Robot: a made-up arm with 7 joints.
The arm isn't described. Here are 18 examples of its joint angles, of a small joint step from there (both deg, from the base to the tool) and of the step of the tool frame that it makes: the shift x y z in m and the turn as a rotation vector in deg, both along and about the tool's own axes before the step.
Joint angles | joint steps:
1: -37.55 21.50 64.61 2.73 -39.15 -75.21 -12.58 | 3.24 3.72 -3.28 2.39 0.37 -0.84 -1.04
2: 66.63 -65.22 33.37 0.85 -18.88 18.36 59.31 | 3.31 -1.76 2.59 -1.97 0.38 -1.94 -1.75
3: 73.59 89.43 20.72 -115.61 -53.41 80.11 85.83 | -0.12 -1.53 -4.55 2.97 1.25 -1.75 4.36
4: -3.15 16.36 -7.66 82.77 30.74 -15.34 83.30 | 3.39 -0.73 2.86 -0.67 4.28 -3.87 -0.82
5: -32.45 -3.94 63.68 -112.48 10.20 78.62 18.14 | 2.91 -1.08 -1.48 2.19 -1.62 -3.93 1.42
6: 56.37 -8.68 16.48 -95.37 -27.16 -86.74 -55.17 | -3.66 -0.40 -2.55 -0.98 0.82 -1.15 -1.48
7: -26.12 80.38 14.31 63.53 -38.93 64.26 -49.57 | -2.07 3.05 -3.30 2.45 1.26 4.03 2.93
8: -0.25 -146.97 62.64 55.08 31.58 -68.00 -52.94 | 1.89 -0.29 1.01 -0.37 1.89 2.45 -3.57
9: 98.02 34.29 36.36 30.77 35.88 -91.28 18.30 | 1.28 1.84 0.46 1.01 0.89 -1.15 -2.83
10: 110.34 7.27 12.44 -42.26 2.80 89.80 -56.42 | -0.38 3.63 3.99 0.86 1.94 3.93 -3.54
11: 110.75 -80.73 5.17 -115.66 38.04 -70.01 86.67 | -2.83 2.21 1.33 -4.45 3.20 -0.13 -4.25
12: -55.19 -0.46 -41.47 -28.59 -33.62 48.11 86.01 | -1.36 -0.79 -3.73 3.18 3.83 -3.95 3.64
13: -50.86 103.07 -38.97 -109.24 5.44 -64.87 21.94 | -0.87 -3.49 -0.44 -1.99 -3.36 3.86 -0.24
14: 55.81 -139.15 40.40 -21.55 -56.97 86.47 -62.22 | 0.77 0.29 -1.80 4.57 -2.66 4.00 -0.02
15: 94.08 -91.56 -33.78 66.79 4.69 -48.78 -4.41 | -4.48 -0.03 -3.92 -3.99 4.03 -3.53 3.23
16: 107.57 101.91 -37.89 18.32 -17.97 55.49 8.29 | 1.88 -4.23 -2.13 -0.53 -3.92 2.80 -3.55
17: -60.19 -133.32 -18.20 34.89 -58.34 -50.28 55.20 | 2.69 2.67 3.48 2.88 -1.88 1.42 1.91
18: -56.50 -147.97 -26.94 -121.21 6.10 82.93 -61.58 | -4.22 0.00 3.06 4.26 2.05 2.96 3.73
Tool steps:
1: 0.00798 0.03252 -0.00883 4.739 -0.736 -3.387
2: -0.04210 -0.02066 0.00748 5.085 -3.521 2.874
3: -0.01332 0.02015 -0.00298 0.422 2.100 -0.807
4: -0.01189 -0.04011 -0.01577 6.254 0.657 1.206
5: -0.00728 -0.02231 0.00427 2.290 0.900 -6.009
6: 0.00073 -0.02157 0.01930 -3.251 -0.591 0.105
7: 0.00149 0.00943 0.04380 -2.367 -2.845 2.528
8: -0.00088 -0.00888 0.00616 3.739 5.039 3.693
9: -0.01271 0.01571 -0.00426 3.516 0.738 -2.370
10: -0.01262 0.01119 0.03892 -0.849 -0.786 -0.430
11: 0.00215 0.02172 -0.01667 9.688 2.496 1.627
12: -0.00642 0.02399 -0.03573 -9.501 4.432 -3.599
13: 0.00843 -0.02121 0.02727 -3.798 3.402 6.809
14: -0.00935 -0.02828 0.03024 5.506 1.326 1.072
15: 0.02111 -0.02537 -0.03274 1.689 -6.908 2.602
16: 0.01586 -0.00490 -0.02269 -1.378 5.783 4.035
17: 0.00168 -0.01905 0.02249 -5.123 3.114 2.267
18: -0.01540 -0.01805 0.05089 -6.398 -5.390 -5.259
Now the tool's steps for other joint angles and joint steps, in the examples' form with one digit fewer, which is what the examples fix.
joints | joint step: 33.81 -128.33 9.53 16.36 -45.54 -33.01 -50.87 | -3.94 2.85 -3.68 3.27 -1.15 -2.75 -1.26
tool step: 0.0302 0.0253 -0.0095 4.38 -6.26 -7.23
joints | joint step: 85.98 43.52 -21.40 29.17 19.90 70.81 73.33 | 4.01 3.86 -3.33 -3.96 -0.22 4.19 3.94
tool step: 0.0041 0.0139 0.0035 -1.16 -4.28 2.30
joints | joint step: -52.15 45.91 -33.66 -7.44 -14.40 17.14 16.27 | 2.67 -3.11 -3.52 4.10 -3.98 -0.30 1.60
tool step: 0.0140 -0.0087 -0.0277 -5.22 5.76 -2.59
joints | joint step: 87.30 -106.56 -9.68 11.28 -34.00 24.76 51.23 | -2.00 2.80 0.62 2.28 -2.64 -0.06 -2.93
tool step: 0.0118 -0.0048 0.0040 4.42 8.53 1.76
